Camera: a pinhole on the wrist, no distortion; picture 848 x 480 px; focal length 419.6 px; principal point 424.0 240.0 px. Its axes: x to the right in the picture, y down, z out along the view. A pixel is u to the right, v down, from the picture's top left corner.
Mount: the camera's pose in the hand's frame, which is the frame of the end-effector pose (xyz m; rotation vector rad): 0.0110 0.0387 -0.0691 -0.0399 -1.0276 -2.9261
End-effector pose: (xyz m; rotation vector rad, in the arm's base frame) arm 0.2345 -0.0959 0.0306 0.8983 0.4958 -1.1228
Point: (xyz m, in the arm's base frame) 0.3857 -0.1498 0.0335
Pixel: 202 222
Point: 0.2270 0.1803 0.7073
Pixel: outside the picture
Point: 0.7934 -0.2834 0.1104
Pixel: 199 41
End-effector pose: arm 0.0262 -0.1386 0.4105 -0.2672 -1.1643 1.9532
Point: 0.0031 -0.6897 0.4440
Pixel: outside the picture
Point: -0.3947 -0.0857 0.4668
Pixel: 28 367
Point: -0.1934 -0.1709 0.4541
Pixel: 217 453
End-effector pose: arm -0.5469 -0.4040 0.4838 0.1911 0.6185 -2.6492
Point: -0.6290 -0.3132 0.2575
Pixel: behind the camera
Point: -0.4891 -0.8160 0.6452
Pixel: 387 283
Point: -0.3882 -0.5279 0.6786
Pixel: 687 457
